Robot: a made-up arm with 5 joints.
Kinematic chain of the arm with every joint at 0, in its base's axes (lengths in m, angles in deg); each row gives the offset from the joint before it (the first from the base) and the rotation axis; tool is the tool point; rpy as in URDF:
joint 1: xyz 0 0 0.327 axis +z
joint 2: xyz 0 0 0 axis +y
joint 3: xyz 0.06 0 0.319 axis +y
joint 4: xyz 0.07 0 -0.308 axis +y
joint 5: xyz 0.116 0 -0.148 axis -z
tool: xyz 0 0 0 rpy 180 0 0
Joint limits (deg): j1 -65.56..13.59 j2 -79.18..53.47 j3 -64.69..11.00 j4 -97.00..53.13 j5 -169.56..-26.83
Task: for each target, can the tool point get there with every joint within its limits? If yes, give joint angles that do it. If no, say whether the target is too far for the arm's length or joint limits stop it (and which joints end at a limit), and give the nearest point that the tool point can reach.
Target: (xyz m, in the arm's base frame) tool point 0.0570 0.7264 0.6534
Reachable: no: joint limits stop it (at a limit: joint 1, joint 2, joint 3, joint 4) | nearest point -0.1501 0.3302 0.7066 | short by 0.450 m
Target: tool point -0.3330 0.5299 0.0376
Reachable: no: joint limits stop it (at a limit: joint 2, joint 3) | nearest point -0.0708 0.1127 0.2105 | short by 0.522 m
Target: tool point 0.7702 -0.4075 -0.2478
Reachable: no: too far | nearest point 0.4923 -0.2605 0.0507 | short by 0.433 m
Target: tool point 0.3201 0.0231 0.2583
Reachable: yes | joints 4.12 8.79 -2.34 -39.48 -94.61
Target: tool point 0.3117 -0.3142 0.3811
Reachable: yes | joints -45.23 -5.95 -30.31 3.73 -87.35
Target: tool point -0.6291 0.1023 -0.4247
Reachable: no: too far | nearest point -0.0703 0.0114 0.1195 | short by 0.785 m
